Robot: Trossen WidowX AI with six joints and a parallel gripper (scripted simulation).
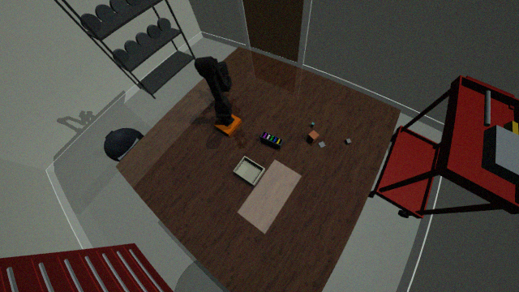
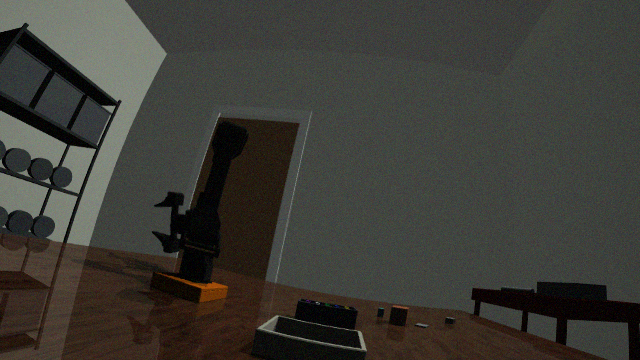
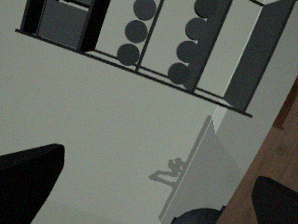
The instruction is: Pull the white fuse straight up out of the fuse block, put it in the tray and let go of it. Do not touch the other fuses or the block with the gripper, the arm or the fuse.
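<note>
Right now the white fuse is 590 mm ahead of my gripper tip, 80 mm to the right of it and 110 mm below it. The rest, counted from my gripper tip: white-rimmed tray (630 mm ahead, 280 mm to the right, 140 mm below); then small teal piece (730 mm ahead, 150 mm to the left, 130 mm below); then yellow fuse (650 mm ahead, 60 mm to the right, 110 mm below).
</note>
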